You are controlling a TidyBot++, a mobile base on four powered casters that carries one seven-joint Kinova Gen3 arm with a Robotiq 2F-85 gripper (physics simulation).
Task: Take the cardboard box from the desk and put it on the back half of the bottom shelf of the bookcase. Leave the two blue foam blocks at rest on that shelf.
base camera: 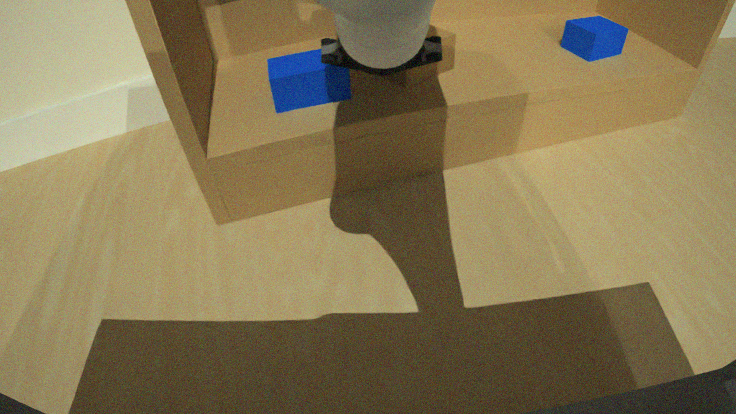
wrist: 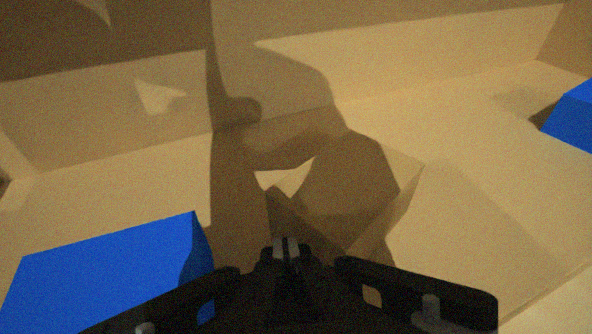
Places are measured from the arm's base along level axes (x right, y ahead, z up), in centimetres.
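Where they show: gripper, fingertip midpoint: (wrist: 285, 252).
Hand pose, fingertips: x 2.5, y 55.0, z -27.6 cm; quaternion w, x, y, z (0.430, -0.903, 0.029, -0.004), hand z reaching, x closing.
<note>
After its pixels a point has its place.
The cardboard box (base camera: 447, 55) @(z -27.3, x 11.3, y 57.3 cm) (wrist: 350, 185) @(z -24.6, x 6.9, y 57.1 cm) sits on the bottom shelf (base camera: 244, 131) @(z -29.6, x -13.5, y 46.4 cm) (wrist: 480, 125) @(z -29.6, x 26.5, y 68.5 cm) of the bookcase (base camera: 177, 66) @(z -19.6, x -17.5, y 44.0 cm), turned at an angle and partly in shadow. In the base camera view the arm hides most of it. My gripper (base camera: 381, 70) @(z -27.6, x 2.5, y 55.0 cm) (wrist: 285, 252) @(z -27.6, x 2.5, y 55.0 cm) is shut and empty, low at the near left side of the box; contact cannot be told. One blue foam block (base camera: 298, 82) @(z -26.2, x -7.1, y 50.1 cm) (wrist: 107, 265) @(z -25.1, x -6.5, y 54.2 cm) rests on the shelf to the left, close beside the gripper. The other blue foam block (base camera: 594, 38) @(z -25.8, x 34.8, y 61.0 cm) (wrist: 572, 120) @(z -27.3, x 33.2, y 64.6 cm) rests farther right on the shelf.
The bookcase's upright side panels stand at both ends of the shelf, and its back panel (wrist: 425, 45) @(z -24.1, x 24.0, y 79.5 cm) rises behind the box. The shelf's raised front edge (base camera: 272, 177) @(z -34.3, x -10.8, y 43.6 cm) faces the floor (base camera: 231, 267) @(z -39.6, x -15.8, y 35.2 cm). A white baseboard (base camera: 82, 121) @(z -34.9, x -50.4, y 64.6 cm) runs along the wall at the left.
</note>
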